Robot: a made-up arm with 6 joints. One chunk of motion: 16 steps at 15 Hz.
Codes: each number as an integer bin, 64 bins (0 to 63) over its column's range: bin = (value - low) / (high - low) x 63, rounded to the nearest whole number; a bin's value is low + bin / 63 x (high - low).
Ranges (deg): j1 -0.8..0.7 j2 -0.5..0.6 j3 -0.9..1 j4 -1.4..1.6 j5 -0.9..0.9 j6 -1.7..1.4
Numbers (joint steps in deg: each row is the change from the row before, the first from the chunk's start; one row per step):
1: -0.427 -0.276 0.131 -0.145 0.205 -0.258
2: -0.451 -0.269 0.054 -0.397 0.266 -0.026
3: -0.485 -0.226 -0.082 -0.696 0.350 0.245
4: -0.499 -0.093 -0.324 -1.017 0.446 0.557
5: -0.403 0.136 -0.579 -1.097 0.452 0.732
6: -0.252 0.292 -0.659 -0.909 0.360 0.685
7: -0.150 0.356 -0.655 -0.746 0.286 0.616
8: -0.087 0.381 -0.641 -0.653 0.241 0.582
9: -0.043 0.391 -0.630 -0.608 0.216 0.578
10: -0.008 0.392 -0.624 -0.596 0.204 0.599
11: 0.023 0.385 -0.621 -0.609 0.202 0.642
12: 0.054 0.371 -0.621 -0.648 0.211 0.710
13: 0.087 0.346 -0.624 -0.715 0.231 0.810
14: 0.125 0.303 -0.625 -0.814 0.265 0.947
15: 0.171 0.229 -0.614 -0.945 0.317 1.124
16: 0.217 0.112 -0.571 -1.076 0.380 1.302
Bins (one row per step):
1: 16 13 34 26 39 29
2: 15 13 32 21 41 34
3: 13 16 27 15 44 40
4: 13 23 19 8 47 46
5: 17 36 11 6 47 49
6: 23 45 8 10 44 48
7: 27 49 8 14 42 47
8: 30 50 9 16 40 46
9: 32 51 9 17 39 46
10: 33 51 9 17 39 47
11: 35 51 9 17 39 48
12: 36 50 9 16 39 49
13: 37 48 9 14 40 51
14: 39 46 9 12 41 54
15: 41 42 9 10 43 57
16: 43 35 11 7 45 61

